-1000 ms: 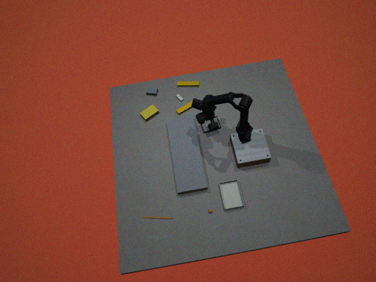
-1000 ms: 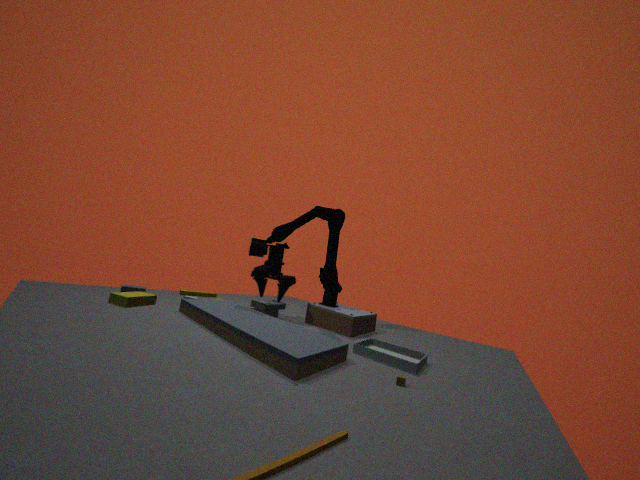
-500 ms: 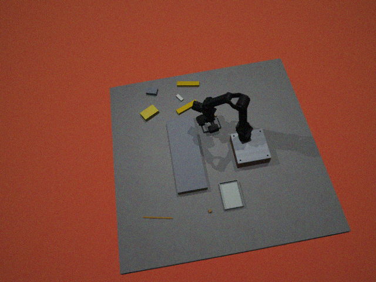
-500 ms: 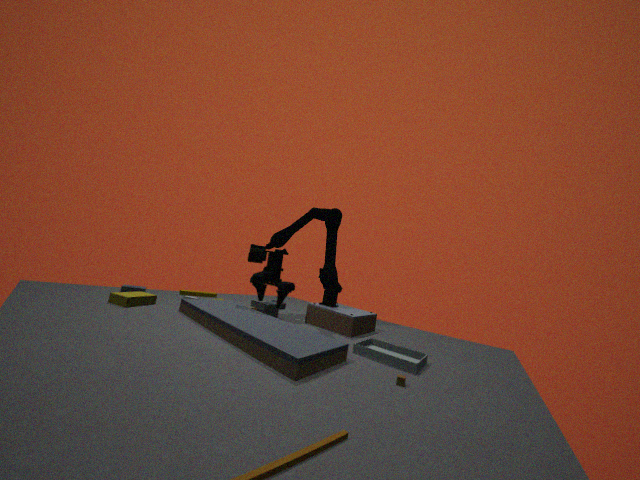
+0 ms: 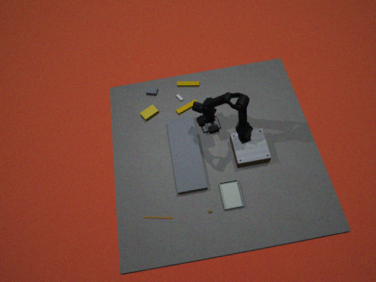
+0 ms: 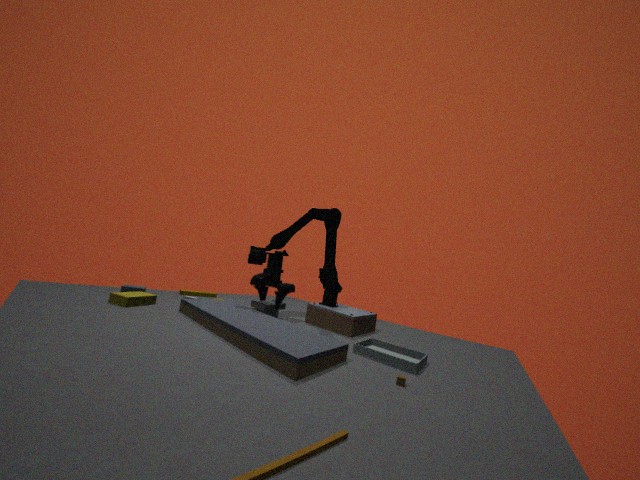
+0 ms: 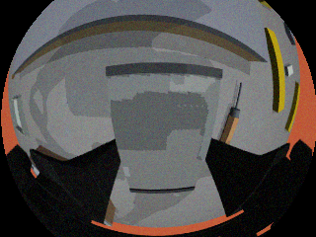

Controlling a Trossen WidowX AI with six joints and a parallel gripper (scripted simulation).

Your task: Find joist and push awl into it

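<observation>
Right now my gripper tip is 9 cm to the left of the awl and 3 cm above it. Round my gripper tip: white piece: 32 cm to the right, 11 cm ahead, 3 cm below; stud finder: 3 cm below, 1 cm behind; tray: 47 cm to the left, 6 cm ahead, 2 cm below.
</observation>
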